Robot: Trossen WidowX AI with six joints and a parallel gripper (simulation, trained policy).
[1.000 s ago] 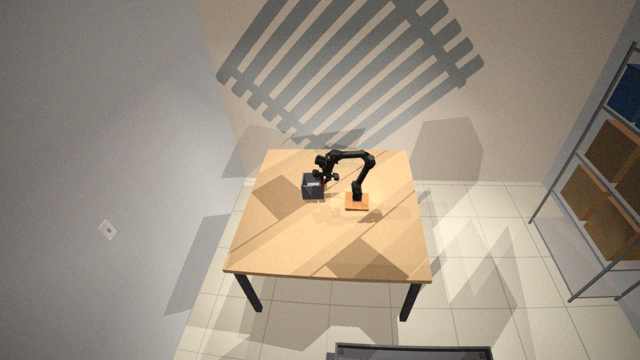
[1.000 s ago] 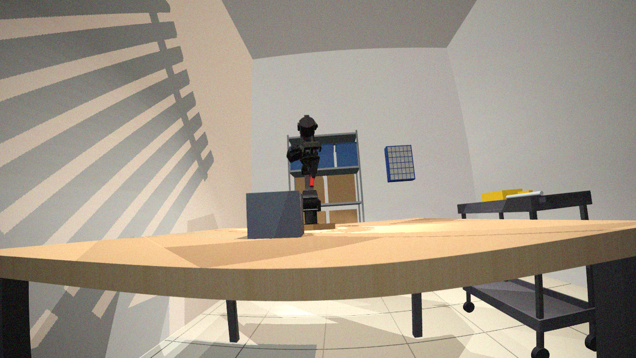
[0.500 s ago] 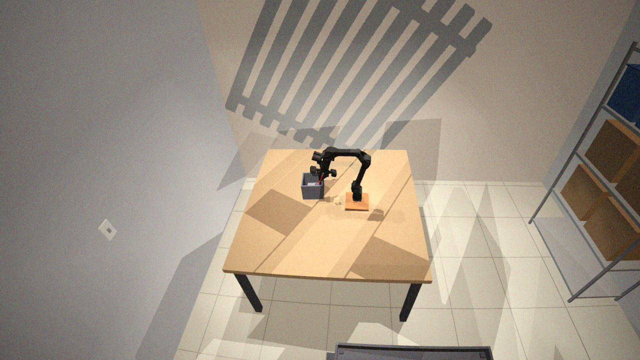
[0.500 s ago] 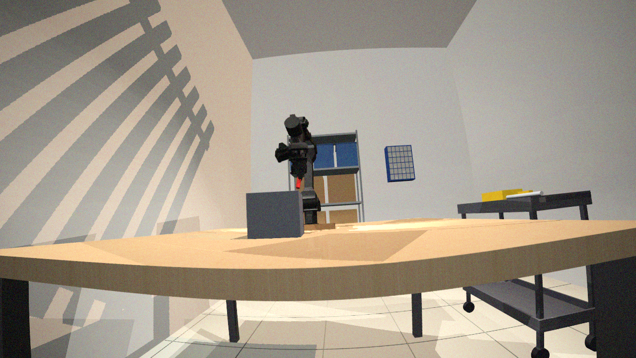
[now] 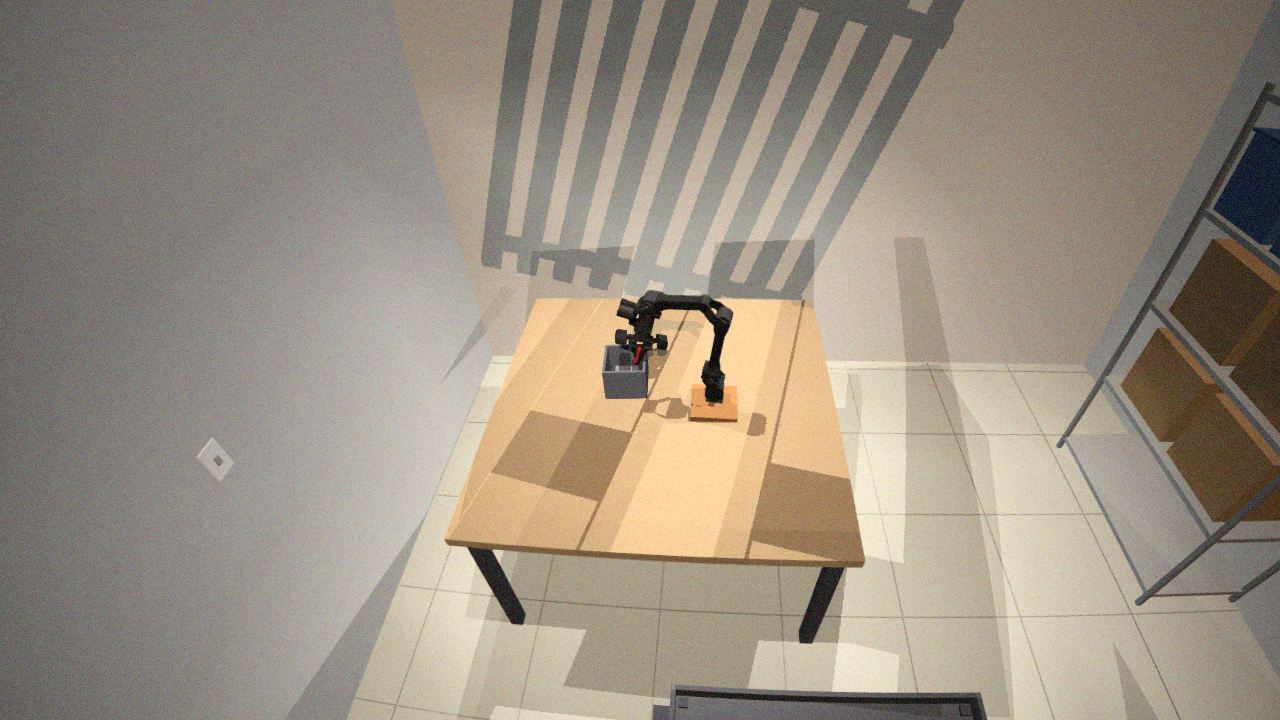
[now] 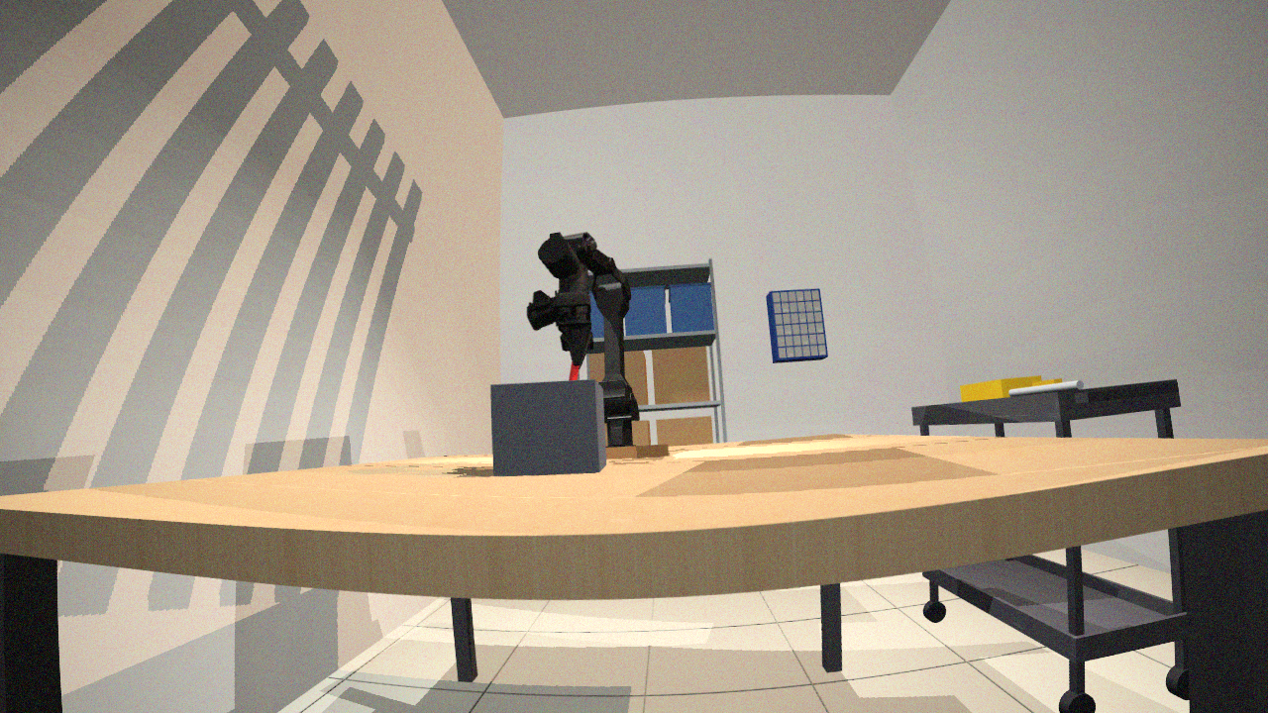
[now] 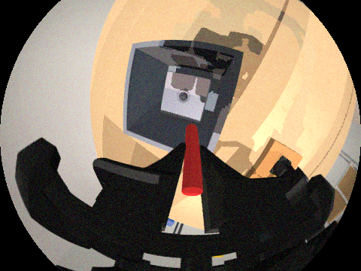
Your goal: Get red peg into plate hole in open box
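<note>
Now: the plate 60 mm ahead of my gripper tip, 30 mm to the right of it and 130 mm below it. The rest, counted from my gripper tip: red peg 10 mm above.
</note>
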